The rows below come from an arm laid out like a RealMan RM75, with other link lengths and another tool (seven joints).
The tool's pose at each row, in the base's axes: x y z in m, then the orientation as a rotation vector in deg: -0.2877 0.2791 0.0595 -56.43 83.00 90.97; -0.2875 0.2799 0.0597 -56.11 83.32 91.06; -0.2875 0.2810 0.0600 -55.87 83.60 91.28; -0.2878 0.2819 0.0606 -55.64 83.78 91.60; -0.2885 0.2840 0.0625 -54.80 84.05 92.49; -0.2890 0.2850 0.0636 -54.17 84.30 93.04; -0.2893 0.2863 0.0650 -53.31 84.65 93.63; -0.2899 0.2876 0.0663 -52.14 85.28 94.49; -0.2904 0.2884 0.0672 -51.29 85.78 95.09; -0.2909 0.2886 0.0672 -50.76 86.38 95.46
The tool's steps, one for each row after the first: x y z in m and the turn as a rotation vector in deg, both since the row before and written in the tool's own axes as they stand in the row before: -0.0002 -0.0002 0.0008 0.17 -0.03 0.32; -0.0002 0.0001 0.0011 0.04 0.00 0.36; -0.0004 0.0005 0.0009 -0.05 -0.05 0.36; -0.0013 0.0013 0.0022 -0.14 -0.41 0.92; -0.0007 0.0009 0.0011 -0.02 -0.28 0.65; -0.0010 0.0008 0.0014 0.08 -0.37 0.79; -0.0008 0.0010 0.0014 0.11 -0.41 1.20; -0.0005 0.0008 0.0009 0.11 -0.27 0.89; 0.0003 0.0004 0.0002 0.16 0.00 0.72
